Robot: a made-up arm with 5 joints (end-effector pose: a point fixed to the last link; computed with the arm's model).
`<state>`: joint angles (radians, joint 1 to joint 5).
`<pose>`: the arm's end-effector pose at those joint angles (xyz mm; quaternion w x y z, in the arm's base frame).
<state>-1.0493 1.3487 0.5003 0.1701 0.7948</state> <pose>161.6 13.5 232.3 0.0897 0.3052 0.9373 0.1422</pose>
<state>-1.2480 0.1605 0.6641 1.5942 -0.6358</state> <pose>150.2 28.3 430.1 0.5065 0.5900 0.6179 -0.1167</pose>
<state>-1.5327 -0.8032 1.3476 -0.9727 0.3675</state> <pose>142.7 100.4 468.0 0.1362 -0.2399 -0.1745 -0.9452</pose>
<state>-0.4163 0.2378 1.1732 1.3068 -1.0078</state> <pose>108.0 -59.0 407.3 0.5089 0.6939 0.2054 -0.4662</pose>
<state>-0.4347 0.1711 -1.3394 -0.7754 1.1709</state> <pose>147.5 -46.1 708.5 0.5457 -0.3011 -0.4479 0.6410</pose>
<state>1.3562 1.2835 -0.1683 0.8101 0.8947</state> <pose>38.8 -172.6 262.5 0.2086 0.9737 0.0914 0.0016</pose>
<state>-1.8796 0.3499 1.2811 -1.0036 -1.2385</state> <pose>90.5 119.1 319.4 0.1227 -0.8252 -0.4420 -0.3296</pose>
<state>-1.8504 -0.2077 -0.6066 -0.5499 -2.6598</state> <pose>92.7 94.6 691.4 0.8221 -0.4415 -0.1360 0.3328</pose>
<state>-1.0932 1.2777 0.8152 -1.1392 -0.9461</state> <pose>170.7 51.3 221.1 0.1547 0.8914 0.2529 0.3429</pose>
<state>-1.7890 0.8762 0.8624 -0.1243 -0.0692</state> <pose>118.6 82.3 272.9 0.1656 0.3480 0.8626 0.3276</pose>
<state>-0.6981 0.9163 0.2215 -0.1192 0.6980</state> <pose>266.5 66.5 289.8 0.2790 0.4386 0.6598 0.5426</pose>
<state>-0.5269 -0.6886 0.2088 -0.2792 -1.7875</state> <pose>185.3 -5.1 610.0 0.4917 -0.6124 0.3359 -0.5199</pose>
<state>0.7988 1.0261 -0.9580 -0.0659 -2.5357</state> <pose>247.2 -262.0 435.1 0.2898 -0.2909 0.8624 -0.2962</pose>
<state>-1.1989 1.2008 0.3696 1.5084 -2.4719</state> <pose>145.1 42.4 332.2 0.8916 0.3835 -0.2037 -0.1284</pose>
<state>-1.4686 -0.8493 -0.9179 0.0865 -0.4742</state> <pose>124.2 -120.6 679.5 0.5754 -0.2024 0.3296 -0.7206</pose>
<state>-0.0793 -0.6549 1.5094 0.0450 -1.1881</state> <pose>127.9 -63.8 362.5 0.2495 0.8924 -0.3202 0.1971</pose>
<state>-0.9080 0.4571 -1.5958 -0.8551 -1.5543</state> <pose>175.0 33.7 696.5 0.7948 -0.1036 0.2165 -0.5575</pose>
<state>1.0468 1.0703 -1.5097 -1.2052 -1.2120</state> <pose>141.5 -247.3 587.0 0.2082 -0.1012 -0.3441 0.9100</pose>
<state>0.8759 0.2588 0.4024 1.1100 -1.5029</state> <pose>99.0 -129.8 400.8 0.2329 0.5936 -0.6664 -0.3864</pose>
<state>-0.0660 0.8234 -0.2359 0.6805 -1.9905</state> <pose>278.8 -48.2 348.0 0.2008 0.7713 -0.5906 -0.1261</pose>
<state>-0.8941 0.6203 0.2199 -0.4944 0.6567</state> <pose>275.8 137.8 371.3 0.2558 0.3100 0.4601 0.7917</pose>
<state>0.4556 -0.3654 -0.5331 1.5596 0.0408</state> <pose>97.4 -97.0 562.4 0.5565 0.7418 -0.0489 0.3709</pose>
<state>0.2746 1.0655 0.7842 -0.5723 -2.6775</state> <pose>158.8 -86.2 244.8 0.0356 0.4126 -0.8724 -0.2597</pose>
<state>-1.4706 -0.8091 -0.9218 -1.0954 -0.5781</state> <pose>116.2 -194.8 664.9 0.6496 0.1875 0.6037 -0.4224</pose>
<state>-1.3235 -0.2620 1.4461 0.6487 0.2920</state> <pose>138.8 -16.8 365.5 0.1939 0.3827 0.8775 0.2142</pose>
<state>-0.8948 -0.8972 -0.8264 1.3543 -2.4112</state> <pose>76.8 -82.9 601.2 0.5523 -0.7784 0.2864 -0.0837</pose>
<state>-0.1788 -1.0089 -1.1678 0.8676 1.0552</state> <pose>-59.6 -100.2 625.7 0.6616 -0.1773 -0.1817 0.7056</pose>
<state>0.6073 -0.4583 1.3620 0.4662 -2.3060</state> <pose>75.1 -73.9 369.4 0.1007 0.4076 -0.8681 -0.2648</pose>
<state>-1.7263 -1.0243 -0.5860 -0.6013 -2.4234</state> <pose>143.4 -148.0 671.1 0.9827 -0.0582 -0.0844 0.1541</pose>
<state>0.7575 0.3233 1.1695 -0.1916 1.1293</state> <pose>93.4 -120.6 321.6 0.4508 0.7550 0.4278 0.2089</pose>
